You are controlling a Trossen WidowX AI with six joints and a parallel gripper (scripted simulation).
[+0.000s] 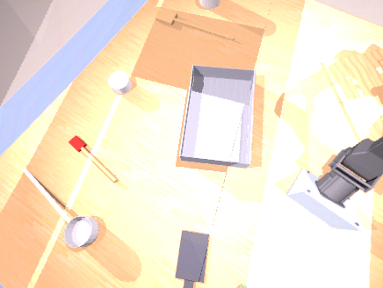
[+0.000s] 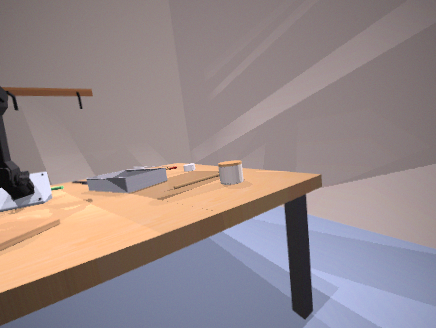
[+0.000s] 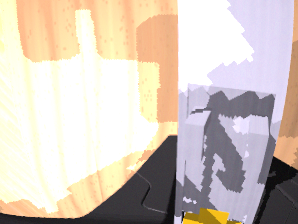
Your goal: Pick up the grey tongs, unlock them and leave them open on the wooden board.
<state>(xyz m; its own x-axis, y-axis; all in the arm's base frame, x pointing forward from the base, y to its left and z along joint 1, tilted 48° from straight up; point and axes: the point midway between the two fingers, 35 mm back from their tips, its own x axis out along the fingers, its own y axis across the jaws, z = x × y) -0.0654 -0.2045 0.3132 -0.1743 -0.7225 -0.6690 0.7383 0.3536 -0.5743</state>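
Now: gripper tip 7 cm above the wooden board. The rest, counted from my gripper tip: yellow lock piece 1 cm to the left, 4 cm above; grey roasting tin 43 cm ahead, 29 cm to the left, 5 cm below; lidded white jar 68 cm ahead, 14 cm to the right, 4 cm below.
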